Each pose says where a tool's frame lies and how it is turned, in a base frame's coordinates. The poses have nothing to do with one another.
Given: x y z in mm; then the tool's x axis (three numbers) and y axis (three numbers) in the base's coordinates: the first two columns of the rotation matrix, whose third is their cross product.
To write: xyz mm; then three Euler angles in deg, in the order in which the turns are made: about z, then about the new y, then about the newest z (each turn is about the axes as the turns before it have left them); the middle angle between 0 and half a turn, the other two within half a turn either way. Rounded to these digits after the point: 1 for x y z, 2 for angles.
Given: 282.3 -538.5 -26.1 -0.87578 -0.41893 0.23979 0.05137 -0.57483 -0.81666
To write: 282.3 -538.5 -26.1 -55.67 58.34 -106.36
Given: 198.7 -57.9 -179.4 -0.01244 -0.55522 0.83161 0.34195 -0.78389 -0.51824
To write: 198.7 -57.9 -179.4 16.48 78.49 -148.07
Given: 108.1 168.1 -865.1 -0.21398 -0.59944 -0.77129 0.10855 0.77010 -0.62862
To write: 108.1 168.1 -865.1 -12.67 95.72 -39.18
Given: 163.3 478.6 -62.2 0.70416 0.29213 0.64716 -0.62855 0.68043 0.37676
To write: 163.3 478.6 -62.2 -116.17 48.49 149.79
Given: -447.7 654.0 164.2 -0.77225 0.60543 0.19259 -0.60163 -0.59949 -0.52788
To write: -447.7 654.0 164.2 -111.30 34.19 -110.04
